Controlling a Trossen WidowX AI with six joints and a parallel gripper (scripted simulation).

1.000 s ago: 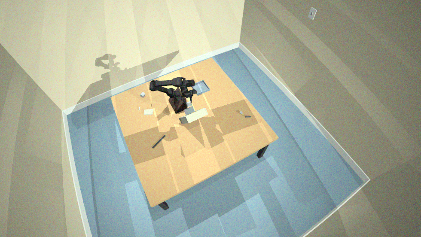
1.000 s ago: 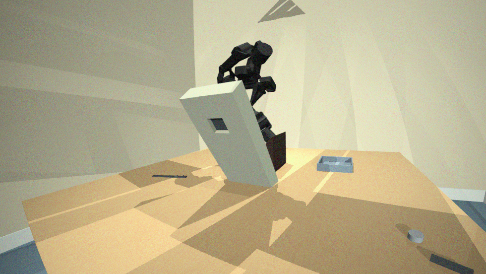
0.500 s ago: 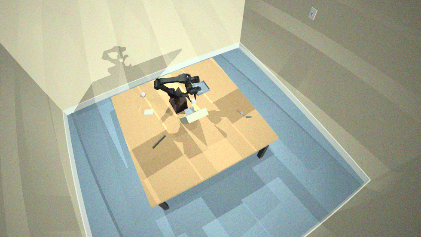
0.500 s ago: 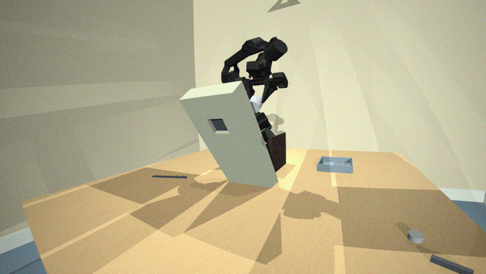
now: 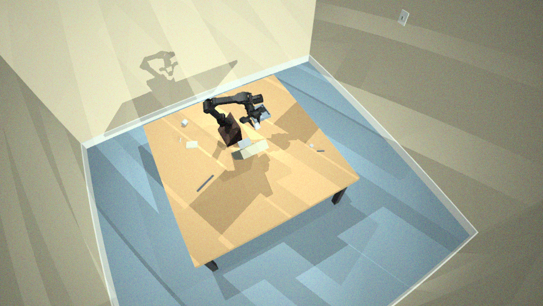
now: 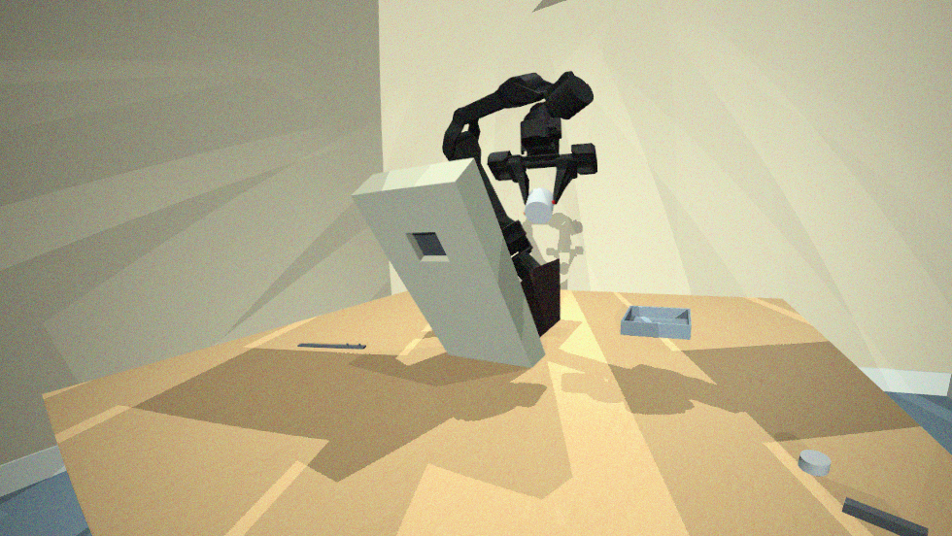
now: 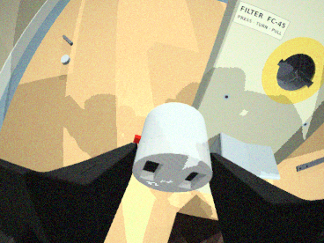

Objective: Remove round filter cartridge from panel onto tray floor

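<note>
My gripper tip is now 310 mm past the blue-grey tray, 280 mm above it and 180 mm to the right of it. Round my gripper tip: grey service panel: 110 mm to the right, 110 mm below, 80 mm ahead; then white round filter cartridge: right at my gripper tip; then short dark bar: 410 mm to the left, 280 mm below, 260 mm ahead.
</note>
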